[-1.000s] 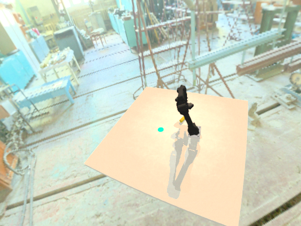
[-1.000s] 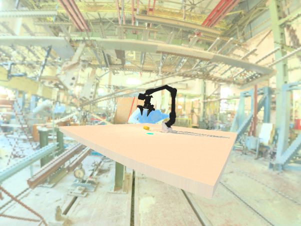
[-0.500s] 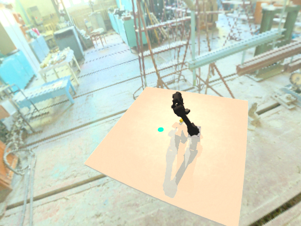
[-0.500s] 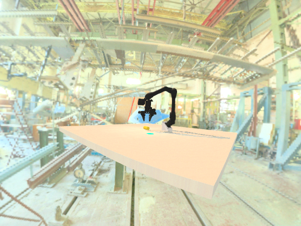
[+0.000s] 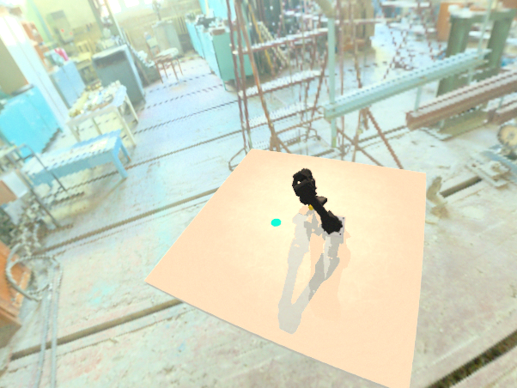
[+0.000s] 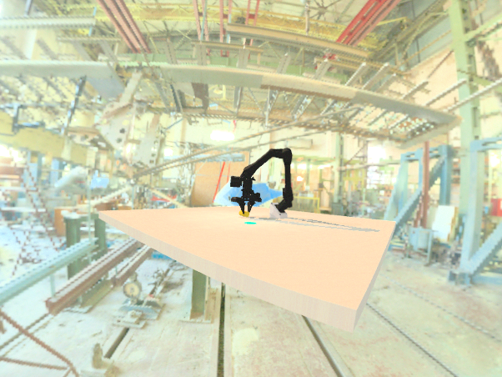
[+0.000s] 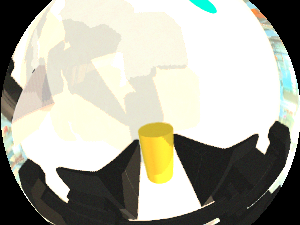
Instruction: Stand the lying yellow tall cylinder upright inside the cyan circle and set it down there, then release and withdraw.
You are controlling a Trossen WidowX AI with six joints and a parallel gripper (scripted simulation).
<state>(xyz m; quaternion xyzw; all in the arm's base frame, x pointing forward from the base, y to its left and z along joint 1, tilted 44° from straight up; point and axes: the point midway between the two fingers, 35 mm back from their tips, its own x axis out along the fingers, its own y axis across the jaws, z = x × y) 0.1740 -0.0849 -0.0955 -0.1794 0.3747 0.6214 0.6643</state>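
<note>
Right now my gripper tip is 17 cm to the right of the cyan circle, 16 cm short of it and 2 cm above it. Also, from my gripper tip: yellow tall cylinder: 2 cm to the right, 1 cm behind.
</note>
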